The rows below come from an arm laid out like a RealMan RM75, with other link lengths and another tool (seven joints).
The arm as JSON. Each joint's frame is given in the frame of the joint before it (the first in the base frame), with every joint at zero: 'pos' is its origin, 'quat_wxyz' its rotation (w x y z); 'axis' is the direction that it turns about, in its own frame. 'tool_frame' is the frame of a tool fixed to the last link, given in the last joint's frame.
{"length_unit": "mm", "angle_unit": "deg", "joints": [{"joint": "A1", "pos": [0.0, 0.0, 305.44], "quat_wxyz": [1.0, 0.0, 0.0, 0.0], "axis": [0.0, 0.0, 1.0]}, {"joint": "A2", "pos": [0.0, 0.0, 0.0], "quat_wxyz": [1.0, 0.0, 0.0, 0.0], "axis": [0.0, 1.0, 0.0]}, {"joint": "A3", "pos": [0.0, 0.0, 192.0], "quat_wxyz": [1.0, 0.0, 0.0, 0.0], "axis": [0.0, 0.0, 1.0]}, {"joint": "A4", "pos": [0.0, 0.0, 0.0], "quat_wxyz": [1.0, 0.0, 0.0, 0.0], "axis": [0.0, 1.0, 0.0]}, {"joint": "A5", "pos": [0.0, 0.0, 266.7], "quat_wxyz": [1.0, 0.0, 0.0, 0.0], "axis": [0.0, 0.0, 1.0]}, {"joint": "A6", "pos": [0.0, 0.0, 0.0], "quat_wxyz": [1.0, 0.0, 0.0, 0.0], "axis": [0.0, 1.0, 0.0]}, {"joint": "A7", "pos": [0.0, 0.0, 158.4], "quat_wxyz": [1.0, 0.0, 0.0, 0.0], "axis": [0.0, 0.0, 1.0]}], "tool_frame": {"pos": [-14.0, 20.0, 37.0], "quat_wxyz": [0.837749, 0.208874, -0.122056, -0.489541]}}
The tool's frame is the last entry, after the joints.
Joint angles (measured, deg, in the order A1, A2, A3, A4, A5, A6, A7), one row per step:
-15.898 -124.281 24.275 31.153 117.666 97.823 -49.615
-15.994 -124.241 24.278 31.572 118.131 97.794 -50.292
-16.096 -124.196 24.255 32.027 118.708 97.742 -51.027
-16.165 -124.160 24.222 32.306 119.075 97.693 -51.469
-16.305 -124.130 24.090 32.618 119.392 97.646 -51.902
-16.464 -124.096 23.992 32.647 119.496 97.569 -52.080
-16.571 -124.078 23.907 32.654 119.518 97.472 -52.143
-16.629 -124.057 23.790 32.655 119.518 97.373 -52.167
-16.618 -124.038 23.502 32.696 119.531 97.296 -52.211
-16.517 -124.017 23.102 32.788 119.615 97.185 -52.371
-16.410 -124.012 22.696 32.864 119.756 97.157 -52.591
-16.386 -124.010 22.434 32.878 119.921 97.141 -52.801
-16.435 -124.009 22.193 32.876 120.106 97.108 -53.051
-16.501 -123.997 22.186 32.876 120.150 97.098 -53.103
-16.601 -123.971 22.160 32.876 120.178 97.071 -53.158
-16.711 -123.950 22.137 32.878 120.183 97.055 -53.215
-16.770 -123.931 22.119 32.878 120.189 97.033 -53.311
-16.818 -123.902 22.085 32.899 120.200 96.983 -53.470
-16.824 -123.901 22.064 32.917 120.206 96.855 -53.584
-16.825 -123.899 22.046 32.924 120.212 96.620 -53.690
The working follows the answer.
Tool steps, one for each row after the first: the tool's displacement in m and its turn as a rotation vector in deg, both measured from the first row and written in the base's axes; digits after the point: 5 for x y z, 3 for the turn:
-0.00071 0.00029 0.00094 -0.525 0.288 0.225
-0.00168 0.00048 0.00190 -1.125 0.649 0.504
-0.00238 0.00067 0.00256 -1.473 0.900 0.689
-0.00285 0.00152 0.00362 -1.679 1.128 0.847
-0.00276 0.00242 0.00394 -1.727 1.179 0.909
-0.00277 0.00323 0.00417 -1.668 1.227 0.957
-0.00303 0.00387 0.00450 -1.547 1.274 1.048
-0.00380 0.00434 0.00535 -1.302 1.289 1.292
-0.00532 0.00444 0.00652 -1.051 1.319 1.776
-0.00661 0.00413 0.00750 -0.914 1.261 2.259
-0.00725 0.00388 0.00785 -0.939 1.195 2.580
-0.00757 0.00393 0.00805 -1.019 1.122 2.861
-0.00741 0.00420 0.00806 -1.068 1.135 2.841
-0.00722 0.00476 0.00822 -1.080 1.158 2.813
-0.00690 0.00540 0.00840 -1.080 1.159 2.767
-0.00678 0.00577 0.00855 -1.103 1.143 2.803
-0.00687 0.00618 0.00886 -1.124 1.138 2.916
-0.00722 0.00649 0.00891 -1.114 1.179 3.085
-0.00787 0.00696 0.00886 -1.072 1.286 3.327

Tool pose at each row, in the base's axes (x y z in m, rotation vector in deg; rounded; the steps above come from the unrounded poses):
-0.29177 0.24586 0.01807 -108.461 -108.152 -35.114
-0.29248 0.24615 0.01902 -108.537 -108.502 -34.301
-0.29345 0.24635 0.01997 -108.597 -108.896 -33.329
-0.29415 0.24653 0.02063 -108.604 -109.116 -32.713
-0.29462 0.24738 0.02169 -108.551 -109.235 -32.250
-0.29453 0.24828 0.02201 -108.513 -109.285 -32.136
-0.29454 0.24909 0.02224 -108.423 -109.256 -32.120
-0.29480 0.24973 0.02258 -108.250 -109.225 -32.145
-0.29557 0.25020 0.02343 -107.841 -109.260 -32.259
-0.29709 0.25030 0.02460 -107.173 -109.477 -32.288
-0.29838 0.24999 0.02557 -106.577 -109.819 -32.312
-0.29902 0.24974 0.02593 -106.252 -110.138 -32.259
-0.29934 0.24979 0.02613 -106.003 -110.463 -32.180
-0.29918 0.25006 0.02613 -106.054 -110.471 -32.131
-0.29899 0.25062 0.02629 -106.091 -110.441 -32.106
-0.29867 0.25126 0.02647 -106.139 -110.403 -32.120
-0.29855 0.25163 0.02662 -106.116 -110.457 -32.106
-0.29864 0.25205 0.02693 -106.007 -110.566 -32.057
-0.29899 0.25235 0.02698 -105.819 -110.670 -31.969
-0.29964 0.25282 0.02693 -105.530 -110.770 -31.817

